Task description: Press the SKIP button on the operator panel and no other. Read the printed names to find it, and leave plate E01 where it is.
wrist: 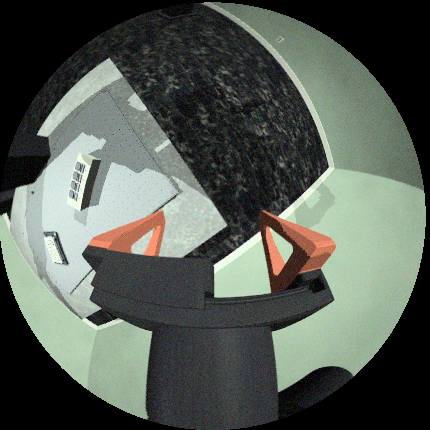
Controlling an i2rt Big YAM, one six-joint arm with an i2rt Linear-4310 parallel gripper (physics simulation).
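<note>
A cream block with several dark-outlined squares down its face, seemingly the operator panel, stands on a pale board at the left of the wrist view. The printed names are too small to read, so I cannot tell which button is SKIP. A small pale item with a dark edge, possibly plate E01, lies on the same board, below the panel in the view. Its label is not readable. My gripper is wide open, with nothing between its orange fingers, and is well apart from both in the view.
The pale dotted board lies on a larger grey sheet on a black speckled table top with a light edge. A dark object cuts in at the left rim. Green floor shows beyond the table.
</note>
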